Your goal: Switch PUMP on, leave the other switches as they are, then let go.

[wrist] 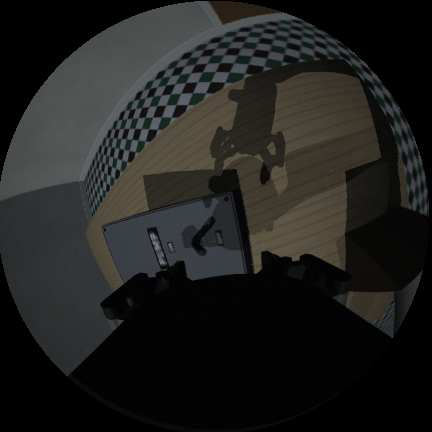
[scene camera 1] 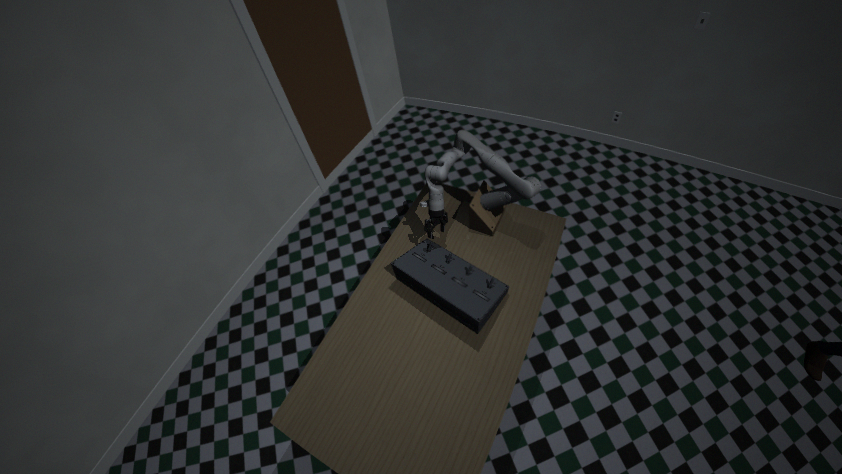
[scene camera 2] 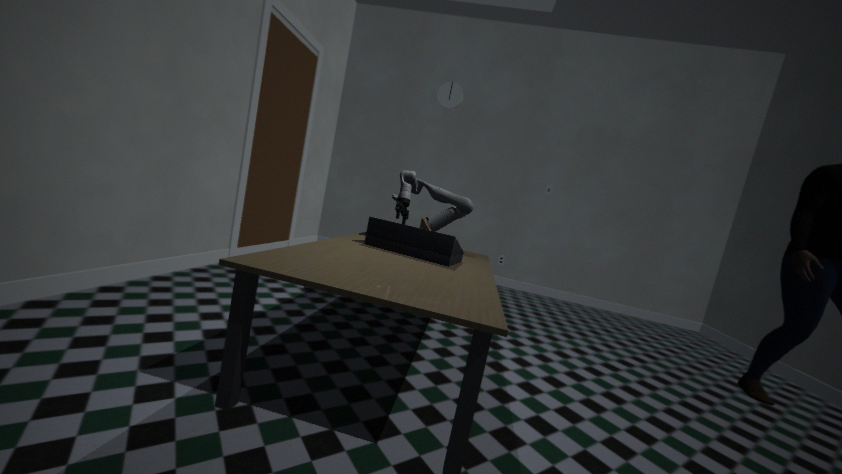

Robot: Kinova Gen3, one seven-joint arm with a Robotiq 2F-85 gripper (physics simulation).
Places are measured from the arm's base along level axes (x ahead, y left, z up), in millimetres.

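Pixels of known places: gripper, fingertip midpoint: (wrist: 223, 265) (scene camera 1: 436, 234) (scene camera 2: 400, 221); arm's base, origin of the base link: (scene camera 1: 486, 201) (scene camera 2: 430, 226).
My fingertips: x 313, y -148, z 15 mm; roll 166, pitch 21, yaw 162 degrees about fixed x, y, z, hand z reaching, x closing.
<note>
Ahead of a thing's pixels: the offset from my fingertips to its middle. "pt": to the spot under its first point. Level surfaces: height alone.
A dark grey switch panel @[dz -88, dx +169, dy +144 mm] (scene camera 1: 447, 294) (scene camera 2: 412, 240) (wrist: 125, 250) stands on the table, with levers in a row. The PUMP lever @[pt dz -43, dx +58, dy -15 mm] (scene camera 1: 429, 247) (wrist: 202, 237) is at the panel's end nearest the door wall. In the wrist view it rises between the ON plate @[pt dz -45, dx +107, dy -26 mm] (wrist: 171, 247) and the OFF plate @[pt dz -75, dx +28, dy -11 mm] (wrist: 219, 237), beside the PUMP label @[dz -36, dx +132, dy -32 mm] (wrist: 157, 247); its lean is hard to tell in the shadow. My gripper (scene camera 1: 436, 231) (scene camera 2: 401, 219) (wrist: 223, 265) is open and empty, above and beside that end, apart from the lever. The other levers (scene camera 1: 448, 257) (scene camera 1: 469, 269) (scene camera 1: 489, 283) are hidden in the wrist view.
The wooden table @[dz -147 mm] (scene camera 1: 382, 365) (scene camera 2: 353, 264) (wrist: 310, 110) bears the panel. A brown wooden bracket (scene camera 1: 486, 217) is at the arm's base, behind the panel. A person (scene camera 2: 810, 282) is at the right, away from the table.
</note>
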